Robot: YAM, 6 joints.
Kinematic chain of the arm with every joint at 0, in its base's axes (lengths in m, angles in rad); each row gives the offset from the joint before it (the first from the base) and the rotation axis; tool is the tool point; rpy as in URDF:
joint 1: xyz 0 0 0.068 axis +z
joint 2: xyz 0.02 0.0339 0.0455 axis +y
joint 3: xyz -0.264 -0.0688 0 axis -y
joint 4: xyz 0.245 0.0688 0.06 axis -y
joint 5: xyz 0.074 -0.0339 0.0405 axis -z
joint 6: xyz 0.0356 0 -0.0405 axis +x
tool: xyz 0 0 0 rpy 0 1.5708 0
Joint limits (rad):
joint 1: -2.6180..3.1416
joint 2: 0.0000..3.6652
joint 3: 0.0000..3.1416
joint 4: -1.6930..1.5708
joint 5: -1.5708..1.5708
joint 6: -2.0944..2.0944
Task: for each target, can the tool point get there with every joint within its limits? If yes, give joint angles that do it. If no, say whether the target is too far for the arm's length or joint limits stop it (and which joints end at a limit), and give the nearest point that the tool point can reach.
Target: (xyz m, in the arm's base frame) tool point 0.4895 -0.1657 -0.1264
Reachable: yes | joints -0.2916 3.2262 1.9505 1.2695 0.5297 -0.9485
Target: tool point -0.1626 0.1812 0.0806
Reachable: yes | joints 2.4394 1.7617 0.5012 0.1595 1.2116 0.3903
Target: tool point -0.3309 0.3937 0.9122
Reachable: no: too far | nearest point -0.2248 0.2674 0.6457 | short by 0.313 m
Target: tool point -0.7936 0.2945 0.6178
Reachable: no: too far | nearest point -0.5196 0.1928 0.4395 | short by 0.342 m
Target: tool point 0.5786 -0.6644 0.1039
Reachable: no: too far | nearest point 0.4241 -0.4870 0.1065 | short by 0.235 m
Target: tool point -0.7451 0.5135 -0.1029
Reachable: no: too far | nearest point -0.5170 0.3563 -0.0352 | short by 0.285 m
